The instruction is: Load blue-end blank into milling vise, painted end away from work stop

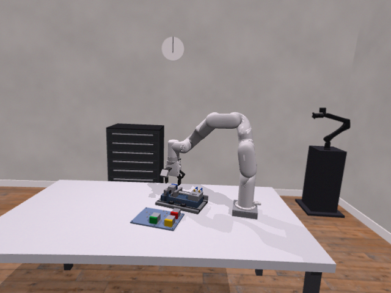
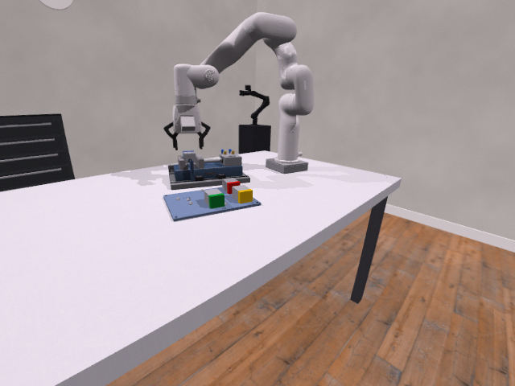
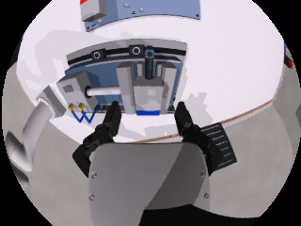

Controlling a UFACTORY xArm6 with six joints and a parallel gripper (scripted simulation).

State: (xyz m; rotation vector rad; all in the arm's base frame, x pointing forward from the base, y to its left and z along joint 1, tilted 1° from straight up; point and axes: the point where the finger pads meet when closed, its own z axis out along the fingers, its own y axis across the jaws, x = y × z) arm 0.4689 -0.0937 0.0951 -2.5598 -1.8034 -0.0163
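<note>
The blue-ended blank is 40 mm below my hand. Also, from my hand: hose block: 150 mm behind, 60 mm to the left, 60 mm below; then milling vise: 70 mm behind, 20 mm to the left, 100 mm below; then fixed jaw: 30 mm ahead, 10 mm to the right, 60 mm below.
</note>
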